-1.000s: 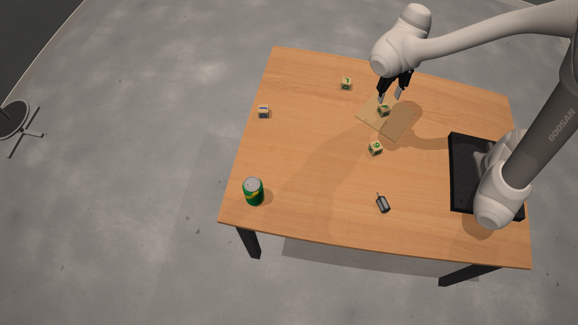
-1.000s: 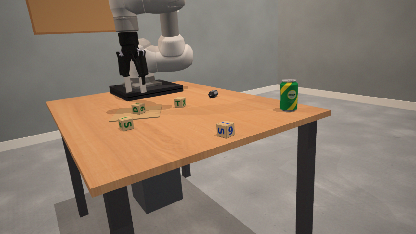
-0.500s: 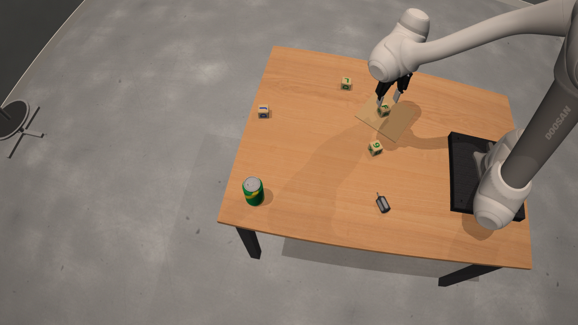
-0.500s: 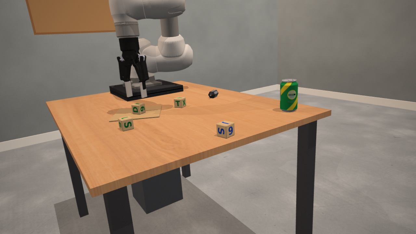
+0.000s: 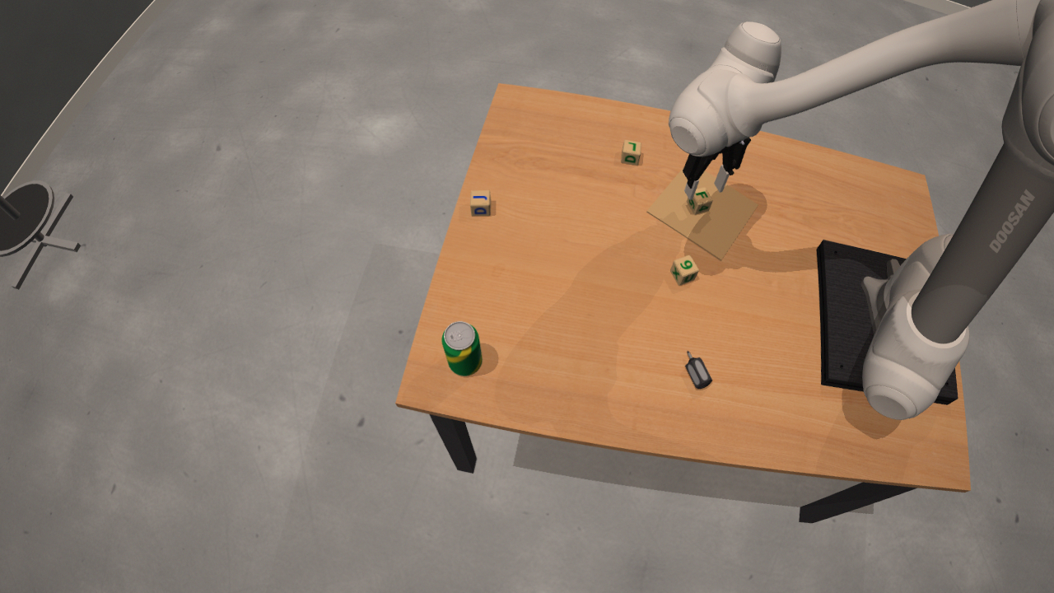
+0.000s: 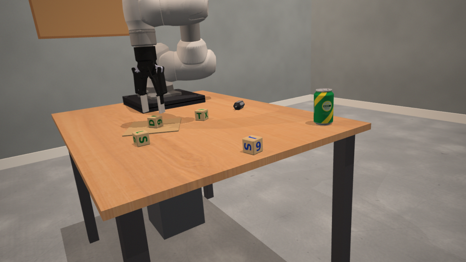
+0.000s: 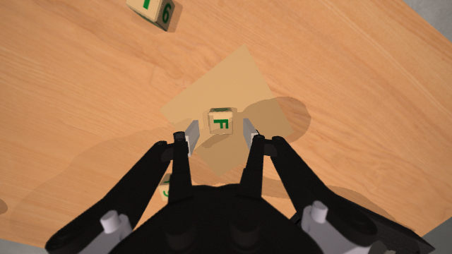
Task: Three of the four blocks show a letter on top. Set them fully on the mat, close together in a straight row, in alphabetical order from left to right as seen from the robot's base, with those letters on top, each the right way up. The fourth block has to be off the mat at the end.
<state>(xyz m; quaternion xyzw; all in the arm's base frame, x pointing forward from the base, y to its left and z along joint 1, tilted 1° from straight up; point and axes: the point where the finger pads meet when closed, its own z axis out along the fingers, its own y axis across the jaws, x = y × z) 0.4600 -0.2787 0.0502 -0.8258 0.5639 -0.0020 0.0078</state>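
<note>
Now: the tan mat 90 mm below my hand and 20 mm behind it. From my hand the other things lie so: blue-lettered block 490 mm ahead, 70 mm below, 40 mm to the left; soda can 490 mm ahead, 400 mm to the left, 30 mm below; black tool 400 mm to the left, 70 mm below, 40 mm ahead.
</note>
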